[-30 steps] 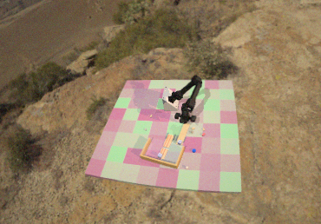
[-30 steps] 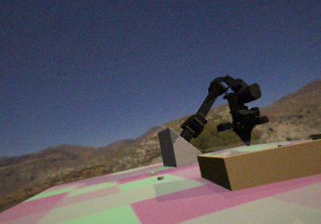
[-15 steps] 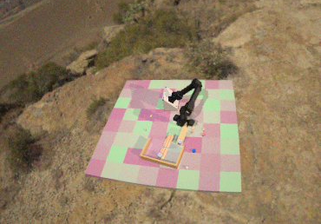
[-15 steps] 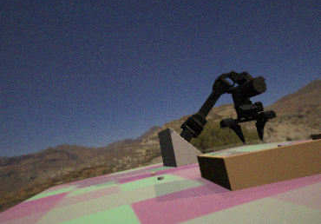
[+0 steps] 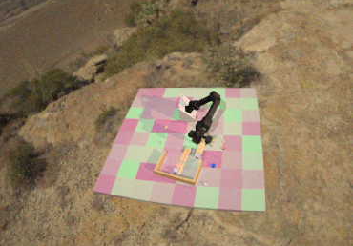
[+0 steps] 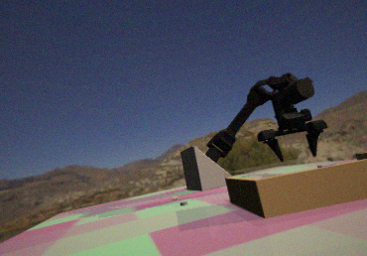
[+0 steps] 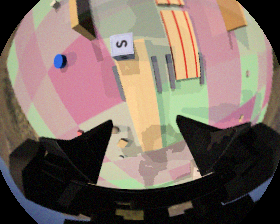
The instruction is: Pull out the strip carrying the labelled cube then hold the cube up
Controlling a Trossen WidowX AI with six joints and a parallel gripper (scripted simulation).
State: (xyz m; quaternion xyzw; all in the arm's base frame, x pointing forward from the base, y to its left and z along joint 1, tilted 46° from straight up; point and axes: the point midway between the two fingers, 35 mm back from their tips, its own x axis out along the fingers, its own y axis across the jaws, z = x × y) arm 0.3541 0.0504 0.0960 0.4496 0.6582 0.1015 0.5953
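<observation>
The tan strip lies 5 cm below my gripper tip. Round my gripper tip: blue piece: 18 cm ahead, 9 cm to the left, 5 cm below.
</observation>
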